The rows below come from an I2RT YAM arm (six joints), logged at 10 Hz.
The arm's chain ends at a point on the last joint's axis. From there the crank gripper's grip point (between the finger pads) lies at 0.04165 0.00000 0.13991 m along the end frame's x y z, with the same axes.
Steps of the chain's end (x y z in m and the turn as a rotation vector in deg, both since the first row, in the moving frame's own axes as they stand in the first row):
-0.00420, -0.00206, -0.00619, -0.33, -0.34, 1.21
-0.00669, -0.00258, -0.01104, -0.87, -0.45, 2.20
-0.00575, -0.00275, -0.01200, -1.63, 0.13, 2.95
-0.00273, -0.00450, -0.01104, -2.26, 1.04, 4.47
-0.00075, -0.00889, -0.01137, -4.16, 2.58, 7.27
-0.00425, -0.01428, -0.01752, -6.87, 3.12, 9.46
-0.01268, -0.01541, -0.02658, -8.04, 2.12, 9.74
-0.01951, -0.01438, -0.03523, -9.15, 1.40, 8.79
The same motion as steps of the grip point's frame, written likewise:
-0.00505, -0.00038, -0.00595, -0.33, -0.34, 1.21
-0.00786, 0.00112, -0.01075, -0.87, -0.45, 2.20
-0.00559, 0.00338, -0.01218, -1.63, 0.13, 2.95
-0.00054, 0.00434, -0.01199, -2.26, 1.04, 4.47
0.00451, 0.00682, -0.01394, -4.16, 2.58, 7.27
0.00131, 0.00969, -0.02139, -6.87, 3.12, 9.46
-0.00984, 0.01141, -0.03007, -8.04, 2.12, 9.74
-0.01833, 0.01430, -0.03857, -9.15, 1.40, 8.79

